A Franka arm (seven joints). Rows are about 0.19 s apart.
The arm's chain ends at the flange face. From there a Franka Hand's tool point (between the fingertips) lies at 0.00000 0.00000 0.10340 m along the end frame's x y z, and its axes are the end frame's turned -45 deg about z.
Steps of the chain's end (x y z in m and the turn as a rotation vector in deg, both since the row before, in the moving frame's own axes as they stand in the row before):
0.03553, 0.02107, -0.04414, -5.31, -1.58, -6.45
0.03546, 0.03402, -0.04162, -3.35, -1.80, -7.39
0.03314, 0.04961, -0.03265, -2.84, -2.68, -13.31
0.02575, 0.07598, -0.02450, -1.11, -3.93, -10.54
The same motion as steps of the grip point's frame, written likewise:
0.00173, 0.04526, -0.04462, -2.64, -4.87, -6.45
-0.00540, 0.05152, -0.04185, -1.10, -3.64, -7.39
-0.01860, 0.05953, -0.03289, -0.11, -3.90, -13.31
-0.04224, 0.06895, -0.02476, 1.99, -3.56, -10.54

